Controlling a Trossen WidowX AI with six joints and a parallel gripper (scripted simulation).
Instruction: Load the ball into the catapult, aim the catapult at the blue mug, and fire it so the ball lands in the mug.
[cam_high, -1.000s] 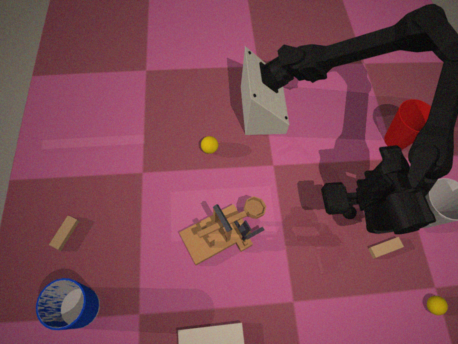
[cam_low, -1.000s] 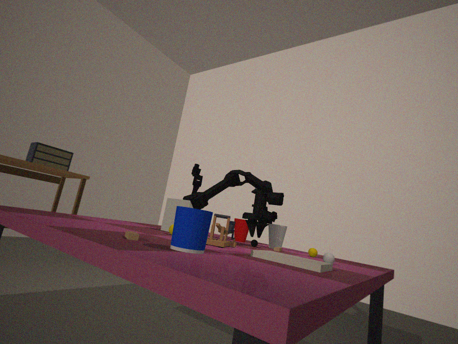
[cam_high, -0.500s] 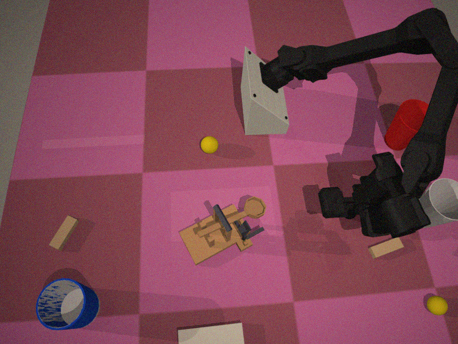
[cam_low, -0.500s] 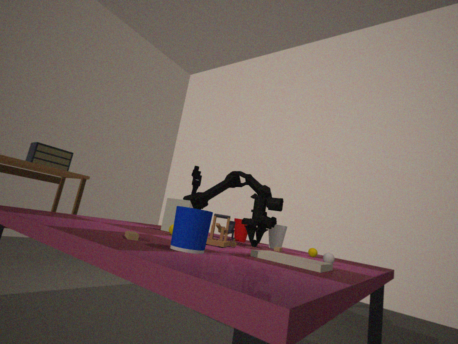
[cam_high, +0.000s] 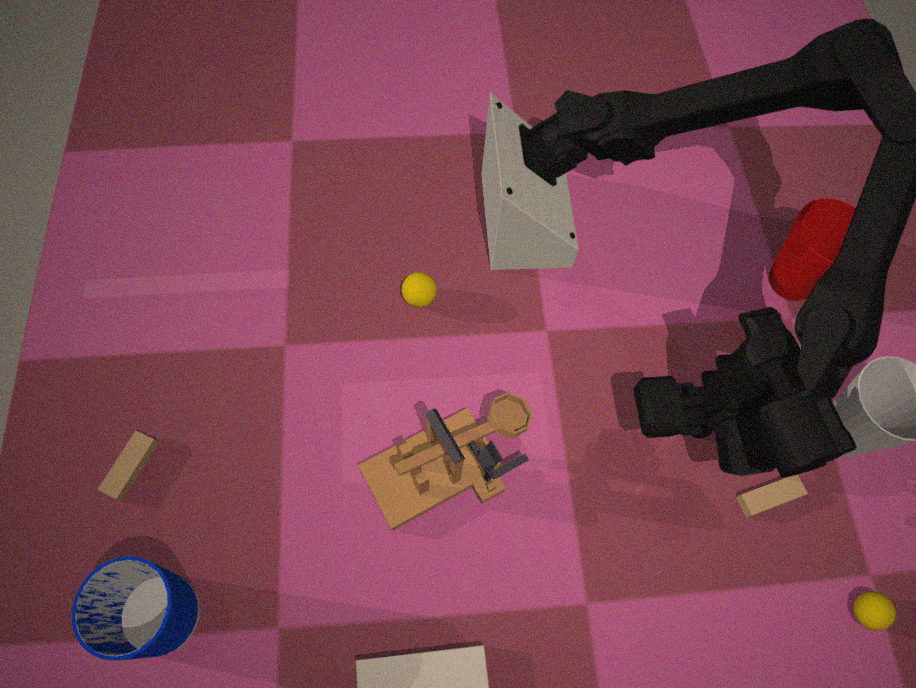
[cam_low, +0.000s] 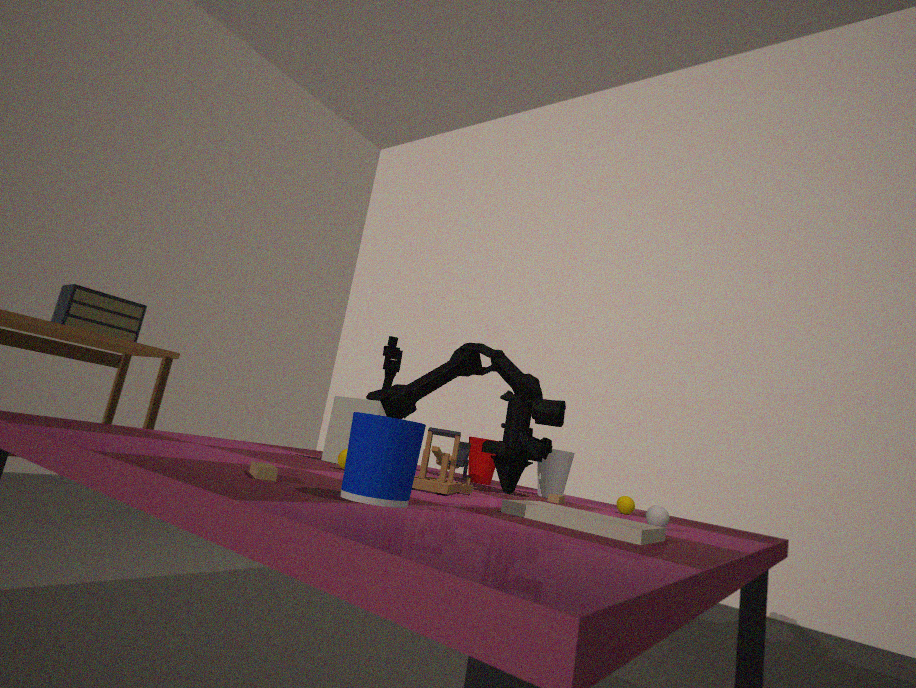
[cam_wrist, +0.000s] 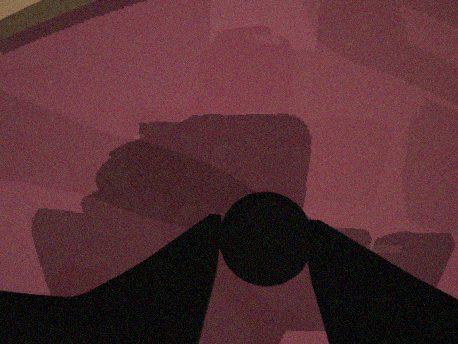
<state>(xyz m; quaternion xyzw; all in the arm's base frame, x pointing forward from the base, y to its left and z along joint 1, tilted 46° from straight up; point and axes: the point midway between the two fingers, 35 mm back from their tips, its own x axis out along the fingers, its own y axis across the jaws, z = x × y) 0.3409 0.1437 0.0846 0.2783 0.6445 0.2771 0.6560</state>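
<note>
Right now the wooden catapult is 280 mm to the right of my gripper tip, 40 mm above it and 20 mm ahead of it. From my gripper tip the other things lie so: red cup: 190 mm behind, 180 mm to the left, 20 mm above; white cup: 180 mm to the left, 20 mm ahead, 20 mm above; black ball: 10 mm above.
</note>
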